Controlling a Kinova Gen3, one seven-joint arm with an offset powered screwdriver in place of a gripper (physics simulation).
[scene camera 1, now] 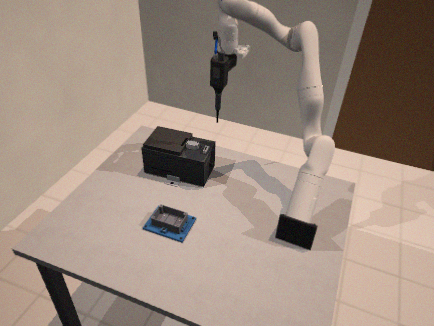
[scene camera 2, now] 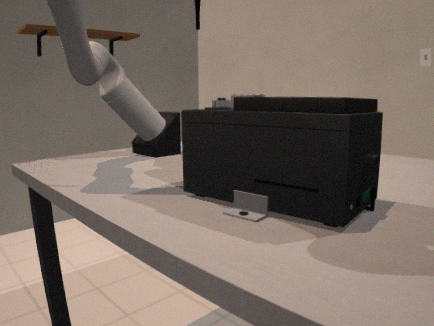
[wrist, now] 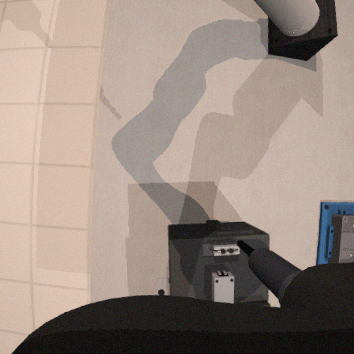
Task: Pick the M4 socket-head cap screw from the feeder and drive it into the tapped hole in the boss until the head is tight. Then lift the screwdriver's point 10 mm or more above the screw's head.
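The black screwdriver (scene camera 1: 217,121) (scene camera 2: 197,28) (wrist: 241,243) points almost straight down, high above the table and the feeder. Its bit tip looks bare in scene camera 1, but is too small to rule out a screw. The black box-shaped feeder (scene camera 1: 172,162) (scene camera 2: 265,155) (wrist: 192,245) stands on the table, with a small light block (scene camera 1: 205,149) (wrist: 226,250) on top. In the wrist view the tip appears just right of this block. No screw can be made out. A grey open housing (scene camera 1: 169,221) (wrist: 344,240) sits on a blue plate (scene camera 1: 189,233) (wrist: 325,210); its boss and tapped hole are too small to tell.
A second light block (scene camera 1: 192,144) (wrist: 223,287) and a raised dark lid (scene camera 1: 165,140) (scene camera 2: 305,104) are on the feeder. A small metal bracket (scene camera 1: 173,178) (scene camera 2: 251,202) stands at its side. The arm's black base (scene camera 1: 296,232) (scene camera 2: 170,135) (wrist: 305,45) stands on the table.
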